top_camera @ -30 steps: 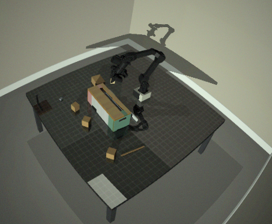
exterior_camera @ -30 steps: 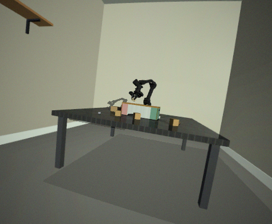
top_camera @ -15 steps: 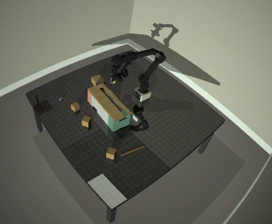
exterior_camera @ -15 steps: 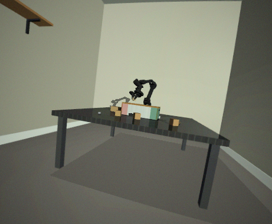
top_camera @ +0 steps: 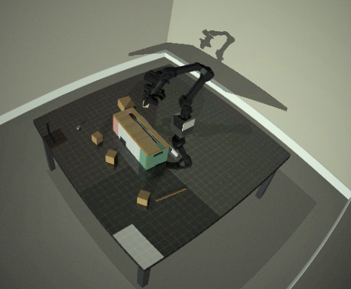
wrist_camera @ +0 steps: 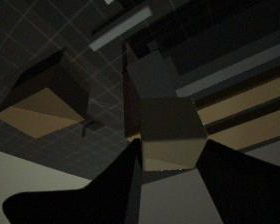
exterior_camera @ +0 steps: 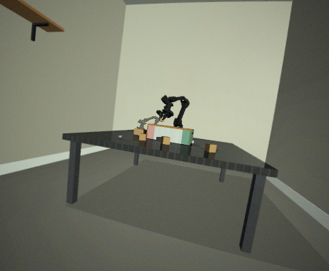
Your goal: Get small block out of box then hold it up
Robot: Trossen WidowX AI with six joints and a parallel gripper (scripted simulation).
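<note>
Right now my gripper tip is 1 cm to the right of the tan block and 1 cm past it. Also, from my gripper tip: small grey bit: 33 cm ahead, 26 cm to the right, 16 cm below; then long box: 12 cm to the left, 11 cm below, 10 cm ahead; then thin stick: 49 cm to the left, 26 cm ahead, 17 cm below.
</note>
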